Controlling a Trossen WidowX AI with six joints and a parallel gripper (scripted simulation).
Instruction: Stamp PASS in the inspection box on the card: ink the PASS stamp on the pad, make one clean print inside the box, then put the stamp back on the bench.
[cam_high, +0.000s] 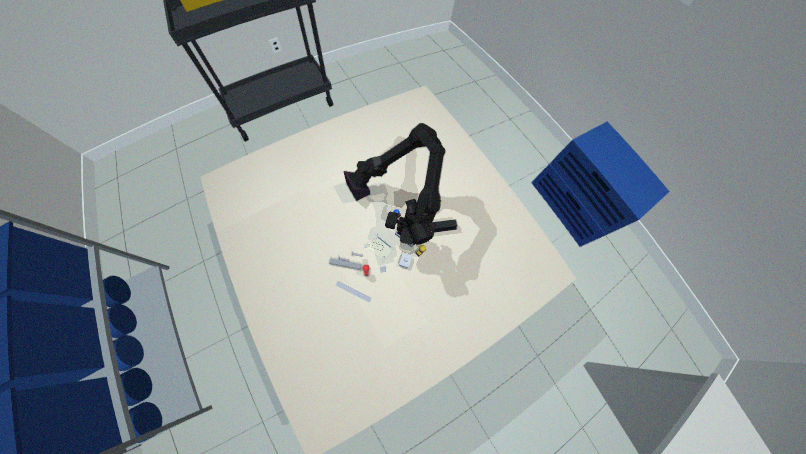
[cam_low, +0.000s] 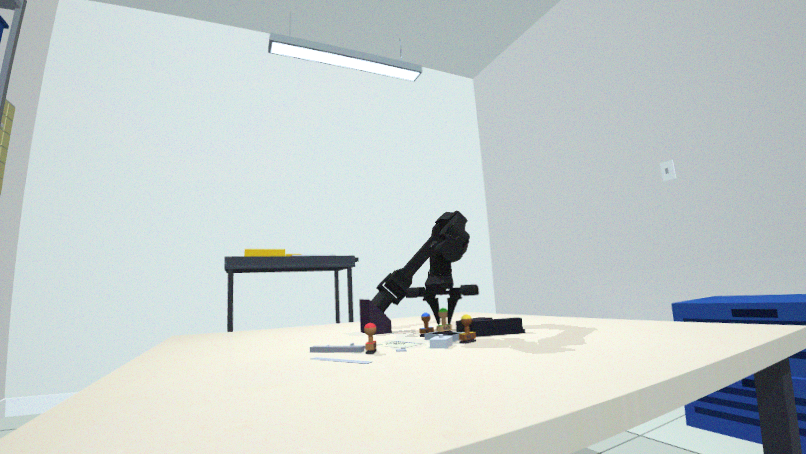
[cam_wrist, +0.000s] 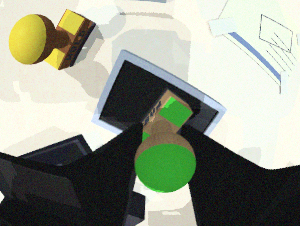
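The ink pad lies 30 mm below my gripper tip. Also, from my gripper tip: blue-knobbed stamp (100 mm behind, 20 mm below); then small grey block (90 mm ahead, 60 mm to the right, 20 mm below); then yellow-knobbed stamp (90 mm ahead, 10 mm to the left, 20 mm below).
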